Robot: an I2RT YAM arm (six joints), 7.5 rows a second.
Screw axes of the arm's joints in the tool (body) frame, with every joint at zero. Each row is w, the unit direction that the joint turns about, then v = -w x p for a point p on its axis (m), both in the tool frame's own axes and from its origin. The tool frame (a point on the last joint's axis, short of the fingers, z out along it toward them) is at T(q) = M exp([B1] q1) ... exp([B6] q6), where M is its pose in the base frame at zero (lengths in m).
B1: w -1 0 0 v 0.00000 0.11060 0.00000
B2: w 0 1 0 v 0.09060 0.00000 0.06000
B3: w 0 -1 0 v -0.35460 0.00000 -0.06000
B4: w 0 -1 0 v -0.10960 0.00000 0.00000
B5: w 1 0 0 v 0.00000 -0.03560 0.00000
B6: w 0 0 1 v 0.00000 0.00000 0.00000
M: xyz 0.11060 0.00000 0.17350 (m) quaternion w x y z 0.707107 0 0.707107 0
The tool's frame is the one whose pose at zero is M.
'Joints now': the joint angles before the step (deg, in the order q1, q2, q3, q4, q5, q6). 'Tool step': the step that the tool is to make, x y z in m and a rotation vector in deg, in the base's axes. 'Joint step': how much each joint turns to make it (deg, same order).
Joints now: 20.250, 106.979, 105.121, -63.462, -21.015, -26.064
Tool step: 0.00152, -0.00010, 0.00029, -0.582, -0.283, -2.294
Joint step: 0.044, -0.001, 0.000, 0.743, 1.573, 1.966
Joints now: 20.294, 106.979, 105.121, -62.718, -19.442, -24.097
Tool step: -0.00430, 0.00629, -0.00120, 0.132, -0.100, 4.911
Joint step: 0.940, 0.109, 0.001, -1.073, -1.748, -3.803
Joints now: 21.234, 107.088, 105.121, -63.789, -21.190, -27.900
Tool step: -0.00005, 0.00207, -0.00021, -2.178, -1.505, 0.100
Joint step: 0.503, 0.001, 0.002, 0.348, 2.514, -0.744
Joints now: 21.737, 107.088, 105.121, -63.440, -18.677, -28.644
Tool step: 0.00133, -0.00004, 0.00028, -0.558, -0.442, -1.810
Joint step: 0.044, -0.001, 0.000, 0.655, 1.400, 1.465
